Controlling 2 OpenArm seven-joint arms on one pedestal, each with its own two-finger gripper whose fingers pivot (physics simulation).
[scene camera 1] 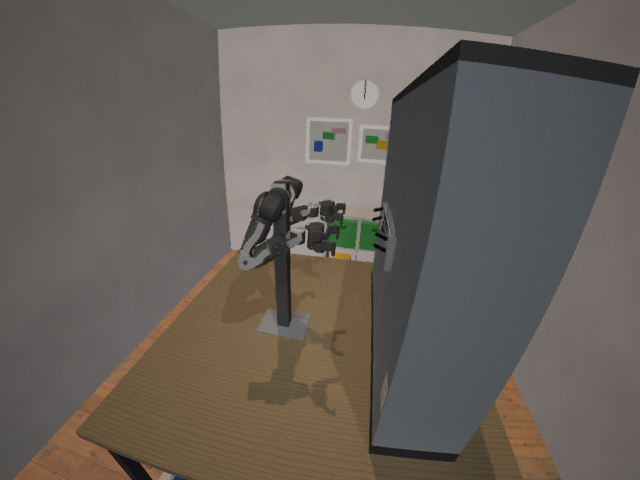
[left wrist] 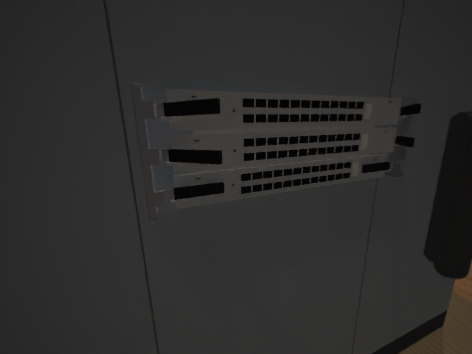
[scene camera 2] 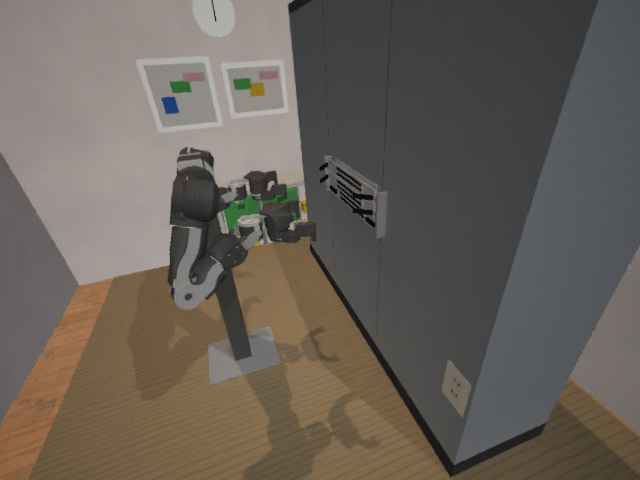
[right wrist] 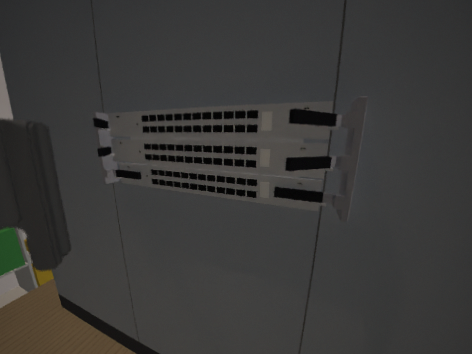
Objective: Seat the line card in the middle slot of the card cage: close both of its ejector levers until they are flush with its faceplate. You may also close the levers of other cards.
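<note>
The card cage point(scene camera 1: 390, 253) point(scene camera 2: 381, 214) point(left wrist: 142, 150) point(right wrist: 355, 155) on the cabinet front holds three stacked line cards. The middle card point(left wrist: 232, 141) point(right wrist: 279, 152) has its left lever point(left wrist: 195, 156) point(right wrist: 104, 151) and right lever point(left wrist: 405, 141) point(right wrist: 308, 163) sticking out from the faceplate. The top card's levers point(left wrist: 192, 107) point(right wrist: 313, 117) also stick out. The bottom card's levers point(left wrist: 375, 167) point(right wrist: 128, 174) lie along its faceplate. My left gripper point(scene camera 1: 341, 212) point(scene camera 2: 279, 183) and right gripper point(scene camera 1: 334, 240) point(scene camera 2: 305, 219) are open and empty, in front of the cage and apart from it.
The tall grey cabinet point(scene camera 1: 506, 232) point(scene camera 2: 439, 180) stands on the wooden table point(scene camera 1: 217, 392) point(scene camera 2: 170, 428). A wall outlet plate point(scene camera 2: 456, 387) is low on its front. The two grippers are close together; part of the other gripper shows at the edge of each wrist view.
</note>
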